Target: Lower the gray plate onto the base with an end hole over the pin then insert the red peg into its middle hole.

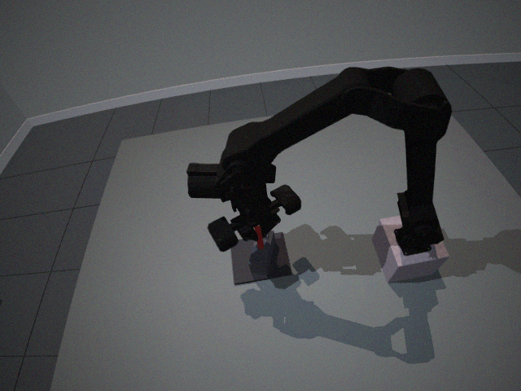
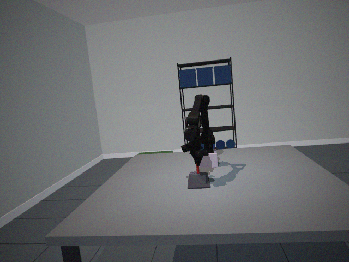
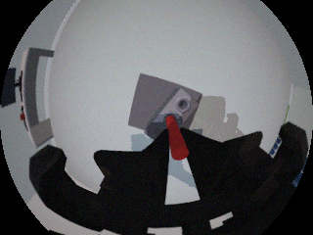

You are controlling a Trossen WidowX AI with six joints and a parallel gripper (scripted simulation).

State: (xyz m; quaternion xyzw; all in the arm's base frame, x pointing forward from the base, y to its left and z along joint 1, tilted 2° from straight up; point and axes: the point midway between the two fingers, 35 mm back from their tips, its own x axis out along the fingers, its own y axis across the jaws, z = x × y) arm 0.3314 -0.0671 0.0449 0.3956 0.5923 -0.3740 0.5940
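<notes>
My gripper tip is right at the red peg. Also, from my gripper tip: gray plate 60 mm below; then dark square base 10 mm ahead, 10 mm to the left, 90 mm below.
</notes>
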